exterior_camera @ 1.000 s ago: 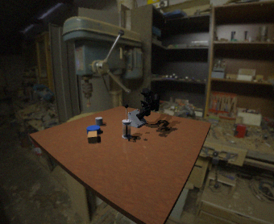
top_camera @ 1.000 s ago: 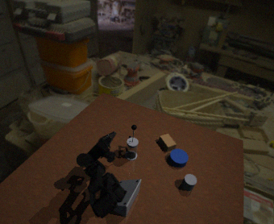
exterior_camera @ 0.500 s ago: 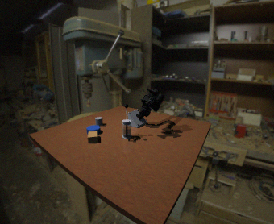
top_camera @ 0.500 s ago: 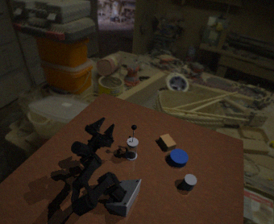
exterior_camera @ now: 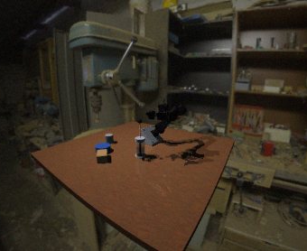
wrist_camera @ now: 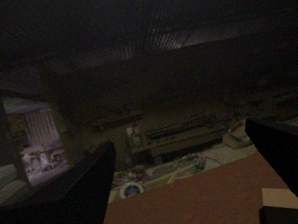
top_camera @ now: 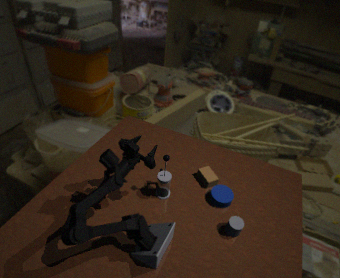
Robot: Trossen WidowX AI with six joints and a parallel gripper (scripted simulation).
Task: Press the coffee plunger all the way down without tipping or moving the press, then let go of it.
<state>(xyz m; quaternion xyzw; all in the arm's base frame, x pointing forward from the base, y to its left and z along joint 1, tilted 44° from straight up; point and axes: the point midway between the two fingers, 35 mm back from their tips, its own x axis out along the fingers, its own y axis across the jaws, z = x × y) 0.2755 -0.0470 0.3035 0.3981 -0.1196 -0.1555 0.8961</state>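
My gripper tip is now 1 cm short of the coffee press, 8 cm to the left of it and 20 cm above it. Round my gripper tip: blue disc 10 cm ahead, 38 cm to the right, 30 cm below.
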